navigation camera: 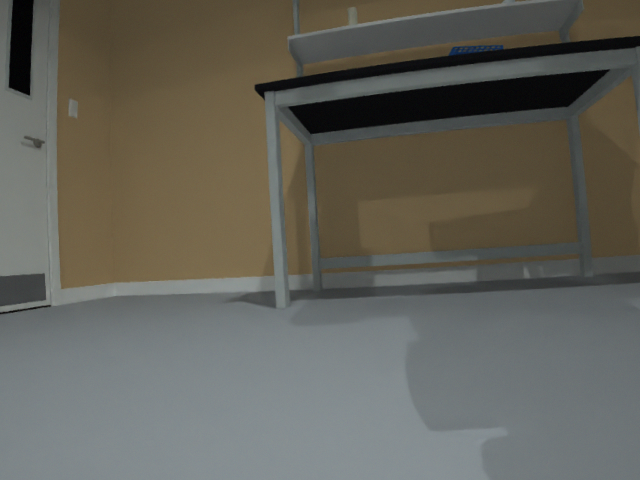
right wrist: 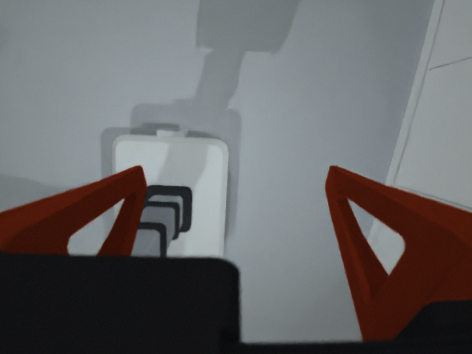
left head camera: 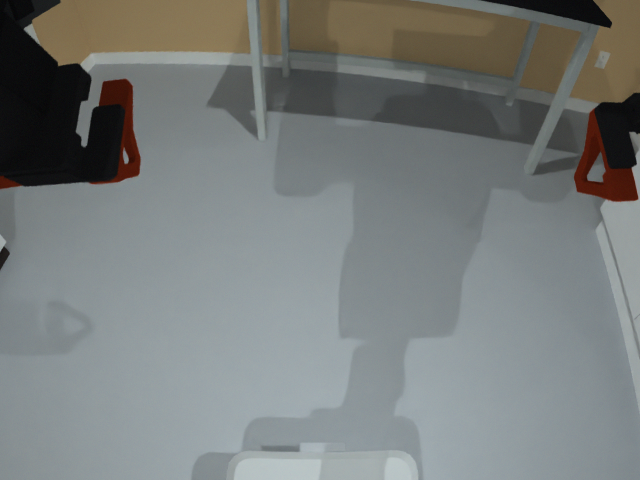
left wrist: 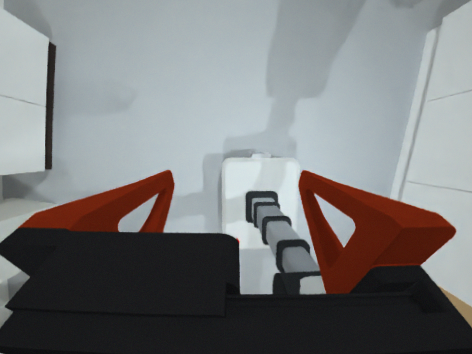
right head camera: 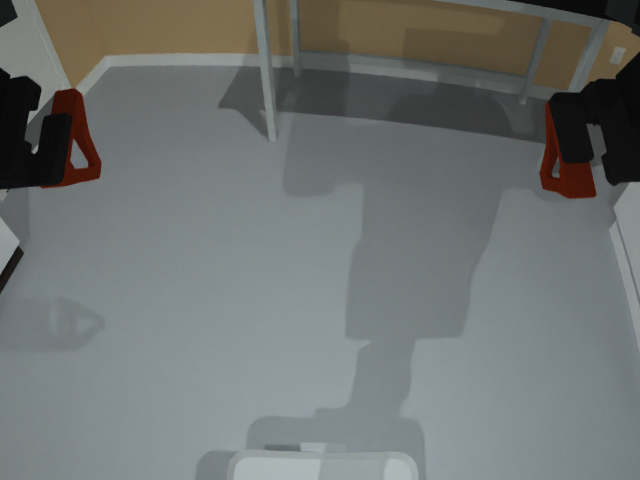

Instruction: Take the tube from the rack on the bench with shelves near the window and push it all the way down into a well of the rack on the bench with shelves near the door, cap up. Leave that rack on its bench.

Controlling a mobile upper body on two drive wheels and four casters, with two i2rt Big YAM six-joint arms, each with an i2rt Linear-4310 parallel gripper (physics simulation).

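Places are measured from the left arm's base along level axes (x left, y ahead, z down), in centimetres.
Where they show: left gripper, between the fingertips: (left head camera: 84,171) (left wrist: 236,177) (right head camera: 52,175); right gripper, between the fingertips: (right wrist: 235,176) (left head camera: 621,182) (right head camera: 593,178).
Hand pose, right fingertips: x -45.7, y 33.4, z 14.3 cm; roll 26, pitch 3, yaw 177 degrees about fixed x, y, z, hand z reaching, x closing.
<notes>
Each offset is from my right fingertips to the centre of the thing. "spot": to the spot under its first point. Level surfaces: height alone.
A bench with a black top and pale grey legs @[spot: dx +51.9, dy +154.8, dz +87.4 cm] (left head camera: 257,77) (right head camera: 266,77) (navigation camera: 276,206) stands ahead, with a white shelf @[dz -8.5 cm] (navigation camera: 429,29) above it. A door (navigation camera: 25,206) is to its left in the navigation view. A blue rack @[dx -31.4, dy +151.3, dz +32.4 cm] (navigation camera: 476,50) lies on the bench top; its wells are too small to make out. The tube and a second rack do not show. My left gripper (left wrist: 236,177) is open and empty, high above the floor; its red finger (left head camera: 131,160) (right head camera: 87,160) shows at the left. My right gripper (right wrist: 235,176) is open and empty; its red finger (left head camera: 615,183) (right head camera: 576,180) shows at the right.
My white base (left head camera: 273,467) (right head camera: 273,467) (left wrist: 235,172) (right wrist: 150,145) is below. White cabinets (left head camera: 622,248) (left wrist: 450,140) run along the right. A white unit with a dark edge (right head camera: 7,240) (left wrist: 22,135) is at the left. A pale bottle (navigation camera: 352,15) stands on the shelf.
</notes>
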